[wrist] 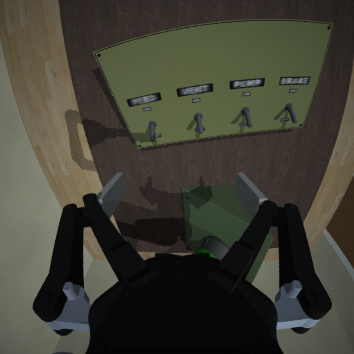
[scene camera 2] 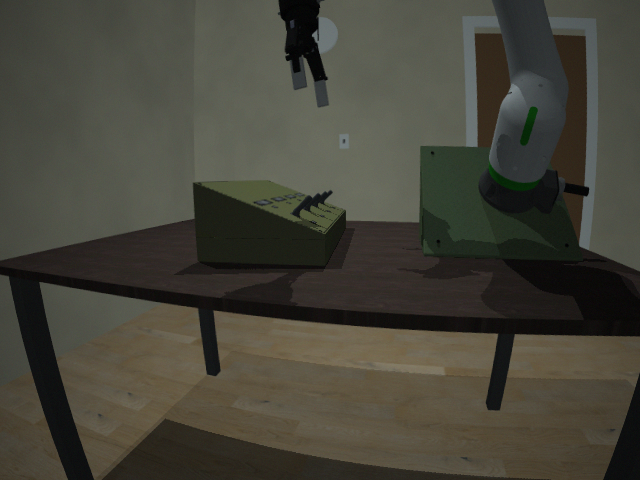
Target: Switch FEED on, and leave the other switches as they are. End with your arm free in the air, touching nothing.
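Where they show: gripper, fingertip midpoint: (wrist: 179, 182) (scene camera 2: 312, 97); arm's base, link origin: (wrist: 219, 250) (scene camera 2: 508, 189).
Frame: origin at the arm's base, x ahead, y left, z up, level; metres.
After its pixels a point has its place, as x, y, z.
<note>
The olive sloped switch box (scene camera 2: 258, 232) {0.479, 0.338, -0.079} (wrist: 215, 60) {0.599, 0.119, -0.007} stands on the table. In the wrist view its labels read FEED, VENT, PUMP and BRAKE from left to right. The FEED lever (wrist: 152, 132) {0.426, 0.250, -0.026}, VENT lever (wrist: 199, 124) {0.455, 0.136, -0.026}, PUMP lever (wrist: 247, 118) {0.482, 0.022, -0.026} and BRAKE lever (wrist: 291, 114) {0.509, -0.093, -0.028} all lean toward the box's low edge, away from the small marks under the name labels. In the scene view the levers overlap. My gripper (scene camera 2: 310, 97) {0.435, 0.173, 0.202} (wrist: 179, 182) {0.435, 0.173, 0.202} is open and empty, high above the low side of the box, touching nothing.
A green slanted block (scene camera 2: 454, 206) {0.131, 0.062, -0.042} (wrist: 210, 205) {0.196, 0.066, -0.037} stands on the dark table (scene camera 2: 382, 299) {0.220, 0.449, -0.141} (wrist: 165, 165) {0.274, 0.227, -0.141}, to the right of the switch box in the scene view. A grey-white arm part with a green band (scene camera 2: 537, 118) is in front of that block.
</note>
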